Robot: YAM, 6 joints.
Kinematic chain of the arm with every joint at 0, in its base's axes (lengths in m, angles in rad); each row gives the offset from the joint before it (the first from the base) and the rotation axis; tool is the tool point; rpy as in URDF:
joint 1: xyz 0 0 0.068 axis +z
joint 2: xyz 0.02 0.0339 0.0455 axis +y
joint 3: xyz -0.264 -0.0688 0 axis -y
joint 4: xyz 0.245 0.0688 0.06 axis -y
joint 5: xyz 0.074 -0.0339 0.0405 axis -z
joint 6: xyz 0.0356 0 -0.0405 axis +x
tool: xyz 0 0 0 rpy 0 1.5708 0
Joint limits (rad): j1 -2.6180..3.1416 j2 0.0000..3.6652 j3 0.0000..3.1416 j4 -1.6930..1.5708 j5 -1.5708..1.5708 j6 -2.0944..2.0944
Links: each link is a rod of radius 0.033 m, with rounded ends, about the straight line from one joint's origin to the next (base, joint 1, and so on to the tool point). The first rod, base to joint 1, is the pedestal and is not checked.
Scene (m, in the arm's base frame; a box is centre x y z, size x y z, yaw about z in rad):
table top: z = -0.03
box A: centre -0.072 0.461 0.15 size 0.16 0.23 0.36 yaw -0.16
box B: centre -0.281 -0.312 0 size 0.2 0.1 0.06 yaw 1.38
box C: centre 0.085 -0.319 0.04 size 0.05 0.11 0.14 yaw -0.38
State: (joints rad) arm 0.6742 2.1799 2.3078 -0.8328 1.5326 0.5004
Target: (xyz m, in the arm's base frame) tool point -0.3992 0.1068 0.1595
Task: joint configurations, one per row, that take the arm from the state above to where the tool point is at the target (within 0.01 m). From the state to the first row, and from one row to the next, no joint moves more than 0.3 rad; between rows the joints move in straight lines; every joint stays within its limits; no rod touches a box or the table.
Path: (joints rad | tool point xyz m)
1: 0.9634 2.0464 2.3166 -0.8513 1.5390 0.6904 | 0.2711 0.3277 0.4302
2: 1.2526 1.9130 2.3255 -0.8697 1.5453 0.8804 | 0.1515 0.3462 0.4823
3: 1.5419 1.7795 2.3343 -0.8882 1.5517 1.0704 | 0.0449 0.3207 0.5274
4: 1.8311 1.6460 2.3432 -0.9067 1.5581 1.2605 | -0.0330 0.2623 0.5646
5: 2.1203 1.5125 2.3520 -0.9251 1.5644 1.4505 | -0.0728 0.1870 0.5931
6: 2.4095 1.3791 2.3608 -0.9436 1.5708 1.6405 | -0.0728 0.1133 0.6125
7: 2.5487 1.5924 2.1821 -0.9788 1.5491 1.3555 | -0.2000 0.1777 0.5352
8: 2.6878 1.8057 2.0033 -1.0141 1.5275 1.0704 | -0.3094 0.1905 0.4221
9: 2.8270 2.0190 1.8245 -1.0493 1.5058 0.7854 | -0.3797 0.1609 0.2907
10: 2.9661 2.2323 1.6458 -1.0846 1.4842 0.5004 | -0.3992 0.1068 0.1595

